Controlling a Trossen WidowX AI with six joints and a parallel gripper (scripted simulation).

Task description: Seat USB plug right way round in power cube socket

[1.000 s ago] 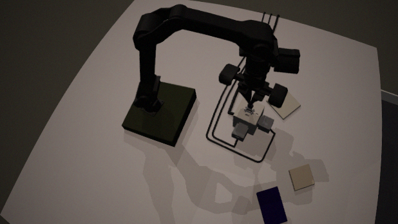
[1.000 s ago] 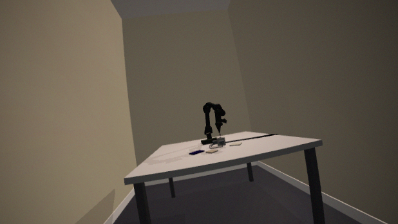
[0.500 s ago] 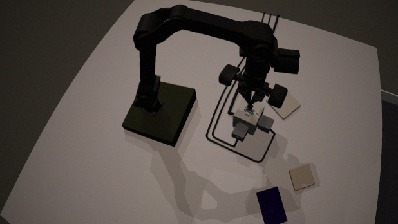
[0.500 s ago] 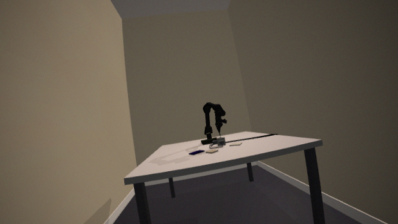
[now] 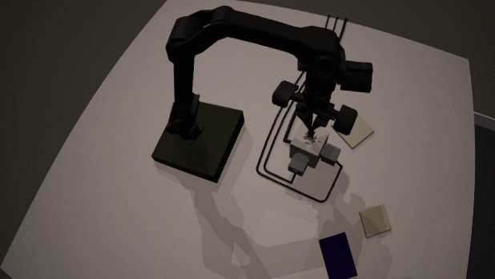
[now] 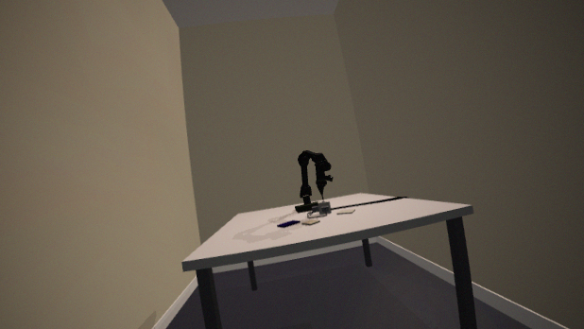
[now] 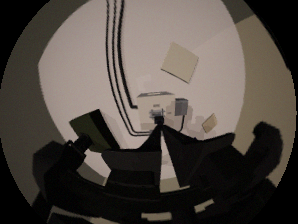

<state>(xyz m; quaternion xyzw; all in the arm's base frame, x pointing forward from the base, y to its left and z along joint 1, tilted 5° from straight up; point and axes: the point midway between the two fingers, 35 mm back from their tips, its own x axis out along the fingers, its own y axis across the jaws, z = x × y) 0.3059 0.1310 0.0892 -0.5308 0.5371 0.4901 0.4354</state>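
Right now the USB plug is 2 cm below my gripper tip. Also, from my gripper tip: card: 21 cm ahead, 22 cm to the right, 12 cm below.
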